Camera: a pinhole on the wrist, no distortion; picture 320 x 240 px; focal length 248.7 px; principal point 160.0 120.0 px. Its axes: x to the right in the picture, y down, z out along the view. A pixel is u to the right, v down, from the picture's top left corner.
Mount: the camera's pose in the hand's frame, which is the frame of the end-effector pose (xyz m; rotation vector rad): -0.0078 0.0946 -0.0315 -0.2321 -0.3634 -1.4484
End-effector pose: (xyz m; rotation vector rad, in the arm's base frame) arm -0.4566 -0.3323 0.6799 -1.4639 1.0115 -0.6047
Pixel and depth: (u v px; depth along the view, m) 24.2 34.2 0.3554
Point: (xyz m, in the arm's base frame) -0.4579 -0.0374 0.2988
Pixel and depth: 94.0 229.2 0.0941
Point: -0.4430 -0.3140 0.5156
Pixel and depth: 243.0 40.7 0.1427
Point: -0.4143 -0.2112 0.5771
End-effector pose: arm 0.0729 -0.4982 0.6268 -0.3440 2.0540 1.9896
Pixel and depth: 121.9 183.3 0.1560
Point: 0.0004 -0.3860 0.7868
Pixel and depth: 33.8 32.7 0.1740
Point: 0.0816 -0.3995 0.8754
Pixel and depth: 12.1 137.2 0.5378
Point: -0.0760 -0.1325 1.1908
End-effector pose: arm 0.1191 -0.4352 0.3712 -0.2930 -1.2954 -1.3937
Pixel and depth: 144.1 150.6 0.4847
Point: 0.1749 -0.0276 0.6762
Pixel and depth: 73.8 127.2 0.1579
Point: 0.2480 -0.2937 0.4911
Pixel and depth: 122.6 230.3 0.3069
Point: 0.1901 -0.2209 0.6670
